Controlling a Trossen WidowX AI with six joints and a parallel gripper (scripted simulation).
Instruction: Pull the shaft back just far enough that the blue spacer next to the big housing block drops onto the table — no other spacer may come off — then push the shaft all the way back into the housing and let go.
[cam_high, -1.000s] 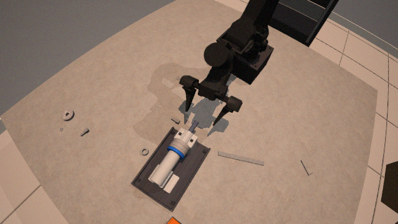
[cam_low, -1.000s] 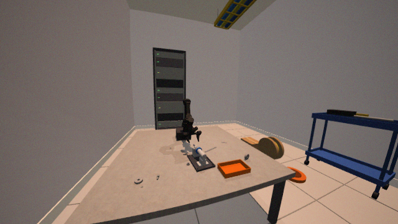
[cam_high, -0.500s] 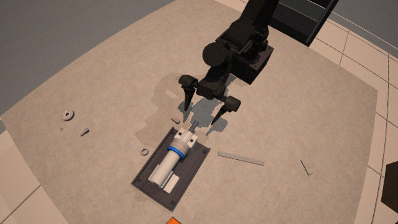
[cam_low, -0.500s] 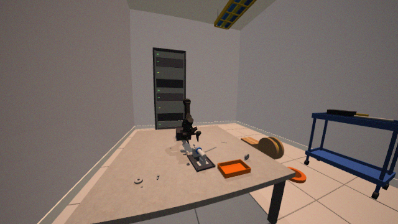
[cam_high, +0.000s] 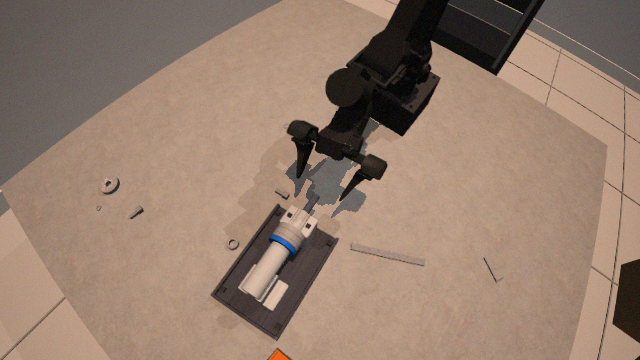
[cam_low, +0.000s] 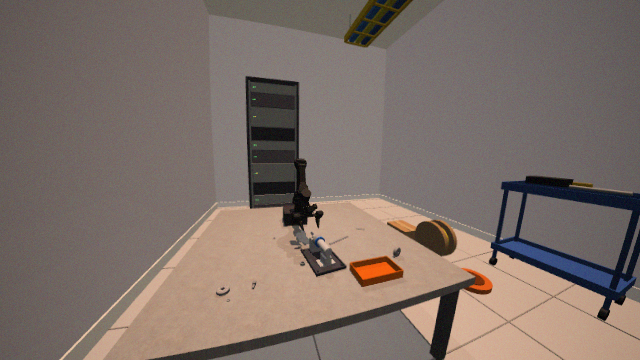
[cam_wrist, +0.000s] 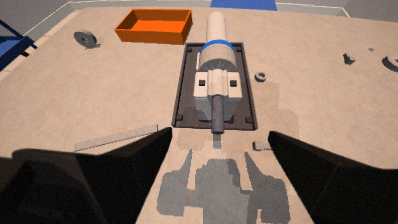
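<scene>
Now: the dark grey shaft 80 mm ahead of my gripper tip, 20 mm to the left of it and 20 mm below it. Also, from my gripper tip: grey strip 170 mm to the left, 100 mm below, 40 mm behind; blue spacer 120 mm ahead, 30 mm to the left, 20 mm below; orange tray 280 mm ahead, 270 mm to the left, 90 mm below.
</scene>
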